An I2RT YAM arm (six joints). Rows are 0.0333 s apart.
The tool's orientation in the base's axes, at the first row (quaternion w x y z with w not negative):
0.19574 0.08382 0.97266 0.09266
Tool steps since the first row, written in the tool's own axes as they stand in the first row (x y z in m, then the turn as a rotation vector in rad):
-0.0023 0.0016 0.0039 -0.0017 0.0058 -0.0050
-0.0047 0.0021 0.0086 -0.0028 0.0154 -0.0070
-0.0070 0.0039 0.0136 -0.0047 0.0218 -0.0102
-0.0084 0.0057 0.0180 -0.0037 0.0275 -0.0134
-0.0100 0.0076 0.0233 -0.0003 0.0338 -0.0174
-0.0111 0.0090 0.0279 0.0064 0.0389 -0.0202
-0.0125 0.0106 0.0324 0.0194 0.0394 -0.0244
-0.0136 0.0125 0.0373 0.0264 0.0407 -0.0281
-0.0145 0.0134 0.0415 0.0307 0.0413 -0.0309
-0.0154 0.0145 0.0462 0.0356 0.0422 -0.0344
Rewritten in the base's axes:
0.0038 0.0017 -0.0024 0.0003 0.0045 0.0064
0.0079 0.0024 -0.0056 0.0017 0.0133 0.0106
0.0122 0.0044 -0.0089 0.0030 0.0187 0.0156
0.0155 0.0065 -0.0120 0.0015 0.0239 0.0194
0.0193 0.0088 -0.0158 -0.0023 0.0301 0.0231
0.0223 0.0106 -0.0193 -0.0089 0.0360 0.0243
0.0256 0.0126 -0.0225 -0.0223 0.0384 0.0234
0.0287 0.0149 -0.0262 -0.0300 0.0405 0.0245
0.0313 0.0162 -0.0295 -0.0349 0.0416 0.0256
0.0342 0.0178 -0.0332 -0.0407 0.0429 0.0272

